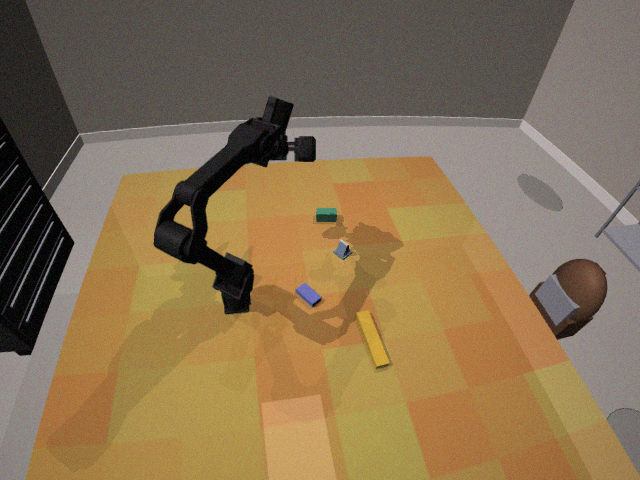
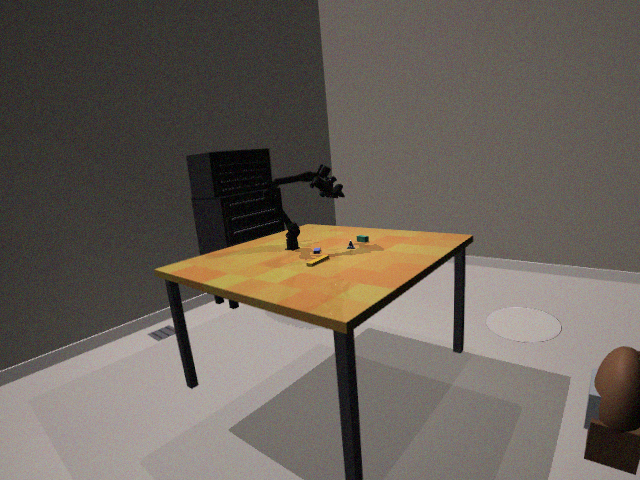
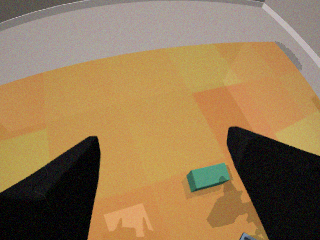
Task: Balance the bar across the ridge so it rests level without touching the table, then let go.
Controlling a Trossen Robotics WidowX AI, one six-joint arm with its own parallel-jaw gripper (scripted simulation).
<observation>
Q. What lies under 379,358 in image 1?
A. A long yellow bar.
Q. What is my gripper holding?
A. Nothing.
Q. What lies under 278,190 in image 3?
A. My gripper.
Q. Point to a green block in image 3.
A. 201,178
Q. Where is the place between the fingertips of my gripper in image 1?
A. At 285,151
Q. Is my gripper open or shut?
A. Open.
</observation>
